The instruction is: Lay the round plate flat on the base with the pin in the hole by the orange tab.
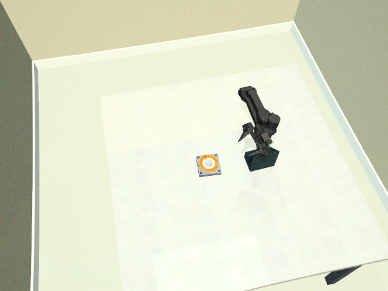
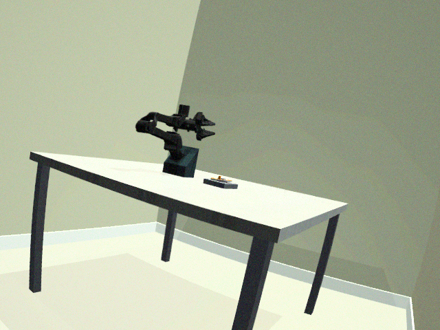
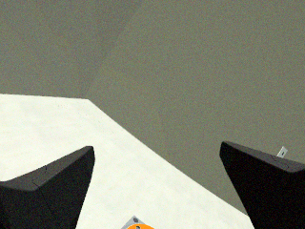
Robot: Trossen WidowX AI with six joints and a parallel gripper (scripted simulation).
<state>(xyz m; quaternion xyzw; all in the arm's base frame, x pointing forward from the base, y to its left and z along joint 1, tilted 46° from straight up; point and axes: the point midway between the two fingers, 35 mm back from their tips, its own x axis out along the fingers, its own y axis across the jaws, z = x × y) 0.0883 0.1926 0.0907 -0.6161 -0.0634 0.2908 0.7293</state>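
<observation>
Now: gripper tip 250 mm above the square grey base, 150 mm short of it and 70 mm to the left of it.
</observation>
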